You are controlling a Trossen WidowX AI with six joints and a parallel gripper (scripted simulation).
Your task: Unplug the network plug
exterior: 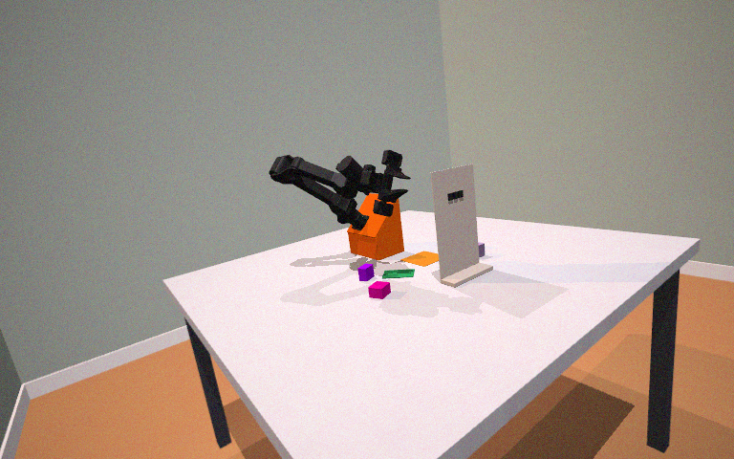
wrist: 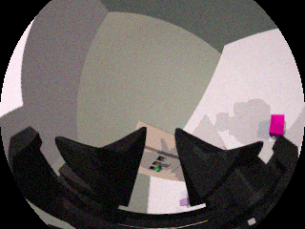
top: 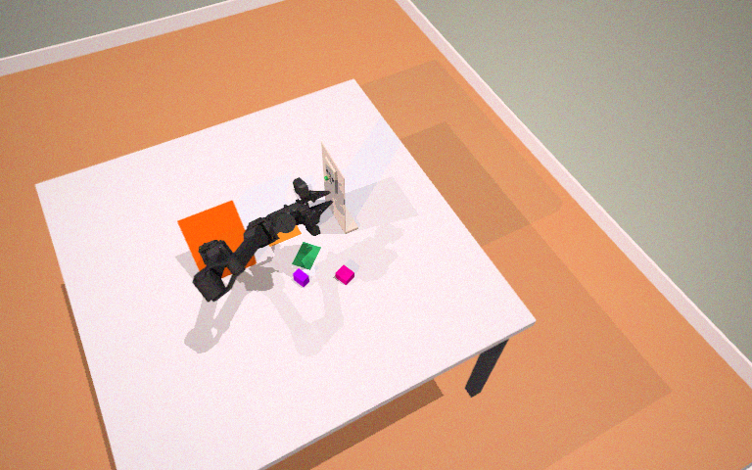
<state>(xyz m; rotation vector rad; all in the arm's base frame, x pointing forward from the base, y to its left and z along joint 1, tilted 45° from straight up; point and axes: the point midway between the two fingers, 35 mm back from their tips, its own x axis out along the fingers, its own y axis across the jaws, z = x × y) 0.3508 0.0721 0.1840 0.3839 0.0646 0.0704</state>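
Now: gripper tip 40 mm short of the network plug, 120 mm to the right of it and 50 mm above it. Round my gripper tip: orange square (140 mm behind, 160 mm to the left, 290 mm below); then beige panel (70 mm ahead, 120 mm to the left, 140 mm below).
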